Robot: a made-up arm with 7 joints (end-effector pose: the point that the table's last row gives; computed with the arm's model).
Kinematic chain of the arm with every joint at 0, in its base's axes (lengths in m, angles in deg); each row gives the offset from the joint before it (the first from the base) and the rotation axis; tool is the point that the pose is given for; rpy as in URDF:
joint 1: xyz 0 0 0.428 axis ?
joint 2: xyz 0 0 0 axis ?
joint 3: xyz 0 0 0.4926 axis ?
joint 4: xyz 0.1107 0 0 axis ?
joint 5: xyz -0.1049 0 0.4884 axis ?
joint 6: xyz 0 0 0 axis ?
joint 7: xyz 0.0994 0 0 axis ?
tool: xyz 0 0 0 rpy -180 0 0
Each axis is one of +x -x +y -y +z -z.
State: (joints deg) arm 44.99 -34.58 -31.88 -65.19 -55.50 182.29 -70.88
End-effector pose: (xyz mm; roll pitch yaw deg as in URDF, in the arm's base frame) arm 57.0 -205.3 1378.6 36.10 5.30 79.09
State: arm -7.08 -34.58 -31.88 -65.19 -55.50 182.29 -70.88
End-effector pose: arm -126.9 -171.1 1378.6 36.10 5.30 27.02
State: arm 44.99 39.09 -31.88 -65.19 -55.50 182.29 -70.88
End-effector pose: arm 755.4 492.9 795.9 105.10 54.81 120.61
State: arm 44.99 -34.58 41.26 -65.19 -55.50 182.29 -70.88
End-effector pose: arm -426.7 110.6 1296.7 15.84 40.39 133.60
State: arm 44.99 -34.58 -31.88 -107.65 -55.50 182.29 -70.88
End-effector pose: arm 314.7 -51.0 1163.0 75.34 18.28 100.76
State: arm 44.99 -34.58 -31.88 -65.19 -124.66 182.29 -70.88
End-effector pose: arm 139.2 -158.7 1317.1 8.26 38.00 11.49
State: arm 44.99 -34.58 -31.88 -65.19 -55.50 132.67 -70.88
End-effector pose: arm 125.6 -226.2 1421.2 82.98 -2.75 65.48
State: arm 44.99 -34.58 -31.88 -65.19 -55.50 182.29 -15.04
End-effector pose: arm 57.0 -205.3 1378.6 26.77 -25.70 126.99
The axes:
joint 1: +z
joint 2: +y
joint 3: +z
joint 4: -y
joint 5: +z
joint 6: -y
joint 7: -z

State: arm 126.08 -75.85 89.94 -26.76 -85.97 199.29 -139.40
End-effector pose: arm 380.8 -890.0 569.6 -98.16 -38.85 -162.80
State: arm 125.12 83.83 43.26 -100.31 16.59 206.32 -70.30
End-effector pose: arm -681.7 308.2 53.9 -172.74 -40.69 172.95
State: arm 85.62 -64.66 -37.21 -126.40 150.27 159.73 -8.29
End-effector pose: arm 365.2 -36.1 881.8 -1.82 50.83 49.80
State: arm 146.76 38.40 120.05 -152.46 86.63 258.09 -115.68
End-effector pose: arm -174.9 -296.8 689.6 131.41 -24.43 -92.80
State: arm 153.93 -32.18 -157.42 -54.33 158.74 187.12 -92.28
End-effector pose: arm 796.0 -216.8 840.6 -91.66 -11.64 -98.64
